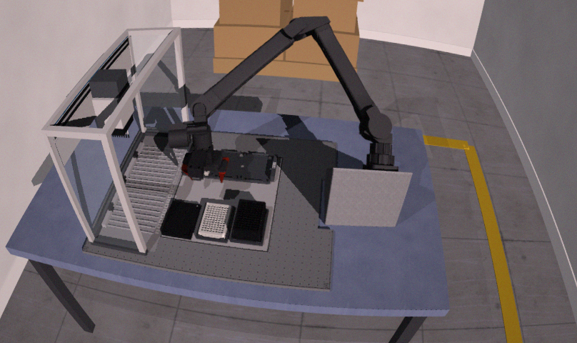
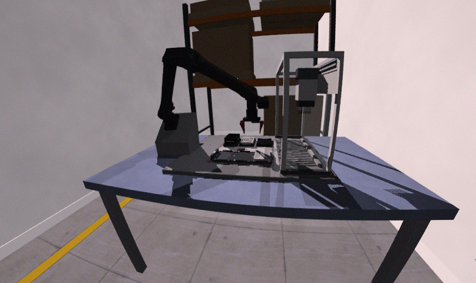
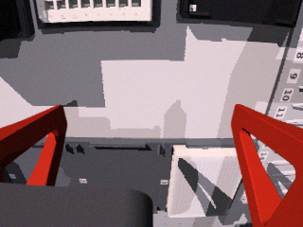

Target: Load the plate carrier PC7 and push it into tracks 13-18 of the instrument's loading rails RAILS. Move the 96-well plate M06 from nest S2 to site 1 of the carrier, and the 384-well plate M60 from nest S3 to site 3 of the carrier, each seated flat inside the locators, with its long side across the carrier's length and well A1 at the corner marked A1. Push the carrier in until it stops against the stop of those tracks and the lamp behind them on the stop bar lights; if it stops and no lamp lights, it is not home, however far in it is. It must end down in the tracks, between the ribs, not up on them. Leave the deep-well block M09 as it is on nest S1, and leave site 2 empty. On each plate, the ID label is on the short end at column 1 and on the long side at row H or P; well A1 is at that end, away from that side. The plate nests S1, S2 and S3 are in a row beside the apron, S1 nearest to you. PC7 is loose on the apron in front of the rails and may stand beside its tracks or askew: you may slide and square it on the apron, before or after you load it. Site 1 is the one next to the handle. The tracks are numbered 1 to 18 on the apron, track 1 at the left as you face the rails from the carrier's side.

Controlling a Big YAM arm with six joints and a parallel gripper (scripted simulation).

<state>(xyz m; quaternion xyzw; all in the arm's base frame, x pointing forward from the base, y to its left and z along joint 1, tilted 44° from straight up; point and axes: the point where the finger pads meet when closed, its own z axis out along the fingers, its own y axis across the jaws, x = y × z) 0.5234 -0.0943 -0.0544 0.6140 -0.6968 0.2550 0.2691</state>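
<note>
My hand is 10 cm to the right of the white 96-well plate M06, 8 cm above it and 3 cm past it. The rest, counted from my hand: dark plate carrier PC7 (16 cm to the right, 9 cm below, 5 cm behind); then plate nest S2 (10 cm to the left, 10 cm below, 3 cm behind); then black nest S3 (10 cm below, 9 cm to the left, 9 cm ahead).
</note>
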